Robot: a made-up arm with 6 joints.
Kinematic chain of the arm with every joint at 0, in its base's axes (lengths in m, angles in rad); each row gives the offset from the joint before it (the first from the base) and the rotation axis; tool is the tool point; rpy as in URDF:
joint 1: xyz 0 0 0.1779 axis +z
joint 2: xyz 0 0 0 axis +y
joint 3: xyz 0.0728 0 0.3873 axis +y
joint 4: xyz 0.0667 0 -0.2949 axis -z
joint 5: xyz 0 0 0 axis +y
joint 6: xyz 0.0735 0 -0.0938 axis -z
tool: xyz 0 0 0 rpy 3.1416 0 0
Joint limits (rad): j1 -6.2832..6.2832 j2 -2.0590..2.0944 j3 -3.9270..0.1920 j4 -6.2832..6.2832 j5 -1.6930..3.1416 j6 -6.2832..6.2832
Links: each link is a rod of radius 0.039 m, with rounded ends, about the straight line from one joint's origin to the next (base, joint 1, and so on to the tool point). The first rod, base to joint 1, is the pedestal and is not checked.
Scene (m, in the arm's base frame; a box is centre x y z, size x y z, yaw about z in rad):
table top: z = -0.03
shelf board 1: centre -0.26 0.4 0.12 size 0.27 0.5 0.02 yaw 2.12
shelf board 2: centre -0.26 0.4 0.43 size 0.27 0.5 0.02 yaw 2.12
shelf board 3: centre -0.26 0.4 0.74 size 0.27 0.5 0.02 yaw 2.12
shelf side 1: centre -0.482 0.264 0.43 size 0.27 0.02 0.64 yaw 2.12
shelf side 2: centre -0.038 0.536 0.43 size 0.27 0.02 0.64 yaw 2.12
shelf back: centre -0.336 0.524 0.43 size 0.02 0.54 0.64 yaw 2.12
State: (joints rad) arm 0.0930 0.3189 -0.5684 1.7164 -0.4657 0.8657
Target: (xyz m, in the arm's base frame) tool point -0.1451 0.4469 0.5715
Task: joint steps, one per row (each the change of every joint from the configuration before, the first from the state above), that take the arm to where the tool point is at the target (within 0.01 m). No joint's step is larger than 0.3 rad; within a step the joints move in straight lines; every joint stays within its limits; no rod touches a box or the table.
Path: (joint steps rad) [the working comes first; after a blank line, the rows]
Joints at the target: 2.0442 -0.0075 -1.3992 1.5256 -0.0125 0.8657
Straight joint move there: touches shelf board 2, shelf side 2.

1: 0.2742 -0.1340 -0.0468 -0.0050 0.0432 0.0000
2: 0.2742 -0.1340 -0.0467 -0.0051 0.0433 0.0000
3: 0.2742 -0.1340 -0.0468 -0.0050 0.0432 0.0000
4: 0.2743 -0.1340 -0.0467 -0.0050 0.0433 0.0000
5: 0.2742 -0.1340 -0.0468 -0.0051 0.0432 0.0000
6: 0.2742 -0.1341 -0.0467 -0.0050 0.0433 0.0000
7: 0.2742 -0.1340 -0.0468 -0.0051 0.0432 0.0000
8: 0.0106 0.2039 -0.1678 -0.0518 0.0502 0.0000
9: 0.0105 0.2039 -0.1678 -0.0518 0.0501 0.0000
10: 0.0106 0.2039 -0.1679 -0.0519 0.0502 0.0000

